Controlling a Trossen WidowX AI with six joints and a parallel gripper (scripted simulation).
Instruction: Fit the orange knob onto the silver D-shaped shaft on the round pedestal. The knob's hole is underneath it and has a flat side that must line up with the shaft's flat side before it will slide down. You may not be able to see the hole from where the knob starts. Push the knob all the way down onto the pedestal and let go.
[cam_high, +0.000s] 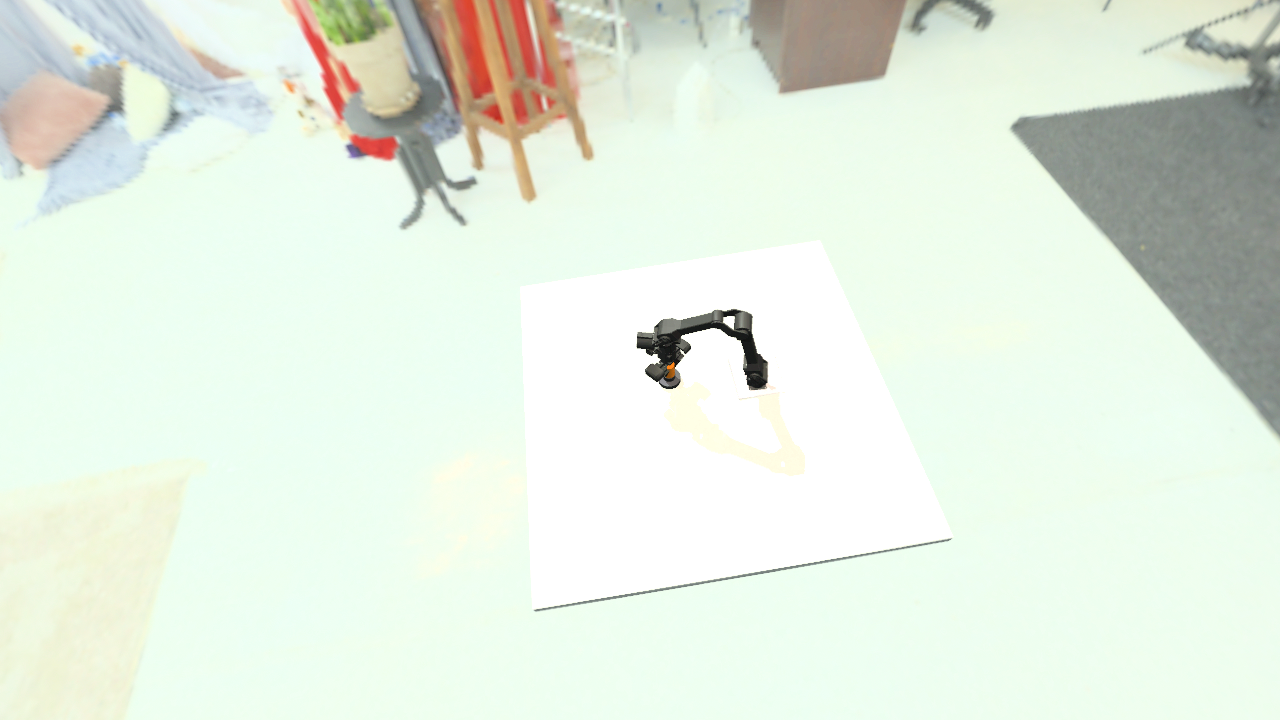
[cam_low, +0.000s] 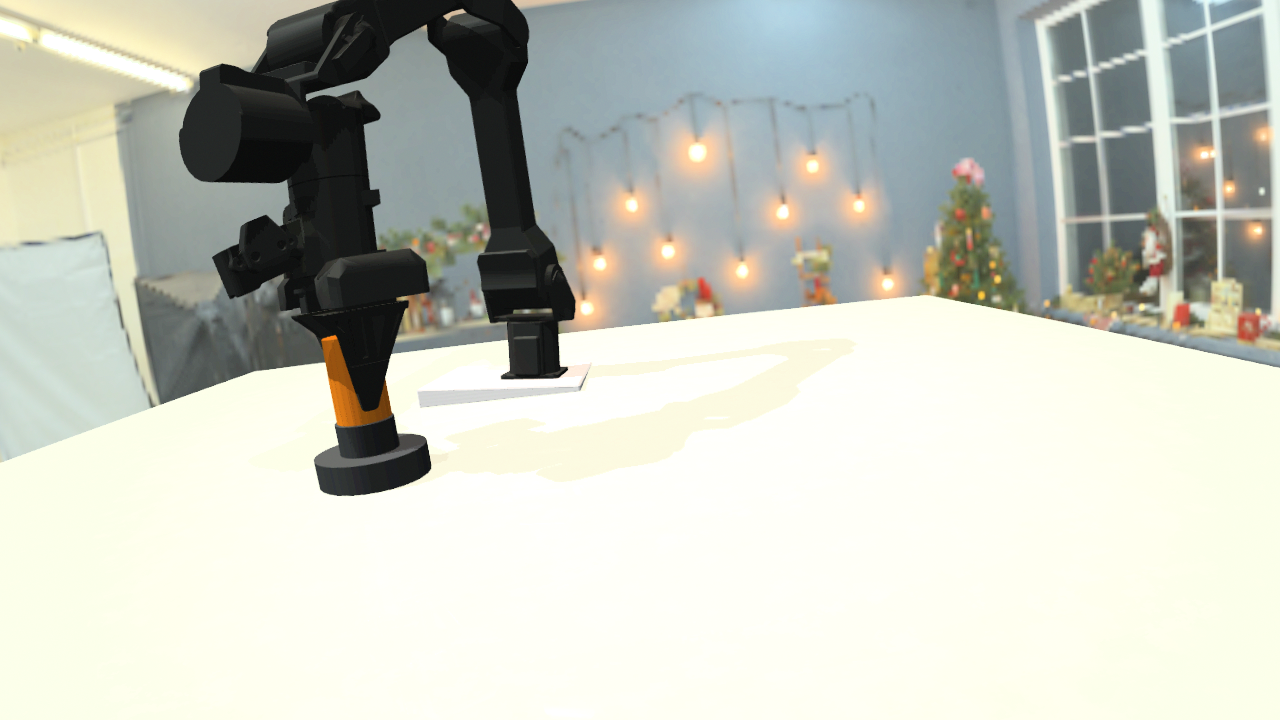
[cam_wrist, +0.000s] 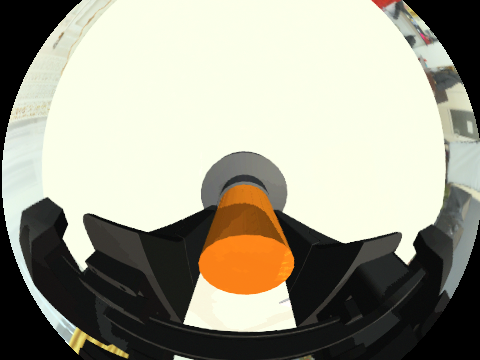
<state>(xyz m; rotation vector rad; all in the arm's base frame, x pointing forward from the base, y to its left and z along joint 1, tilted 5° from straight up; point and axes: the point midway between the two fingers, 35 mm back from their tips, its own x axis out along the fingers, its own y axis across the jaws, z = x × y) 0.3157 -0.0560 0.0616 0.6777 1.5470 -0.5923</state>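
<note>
The pedestal is 2 cm below my gripper tip. Also, from my gripper tip: orange knob (3 cm above).
</note>
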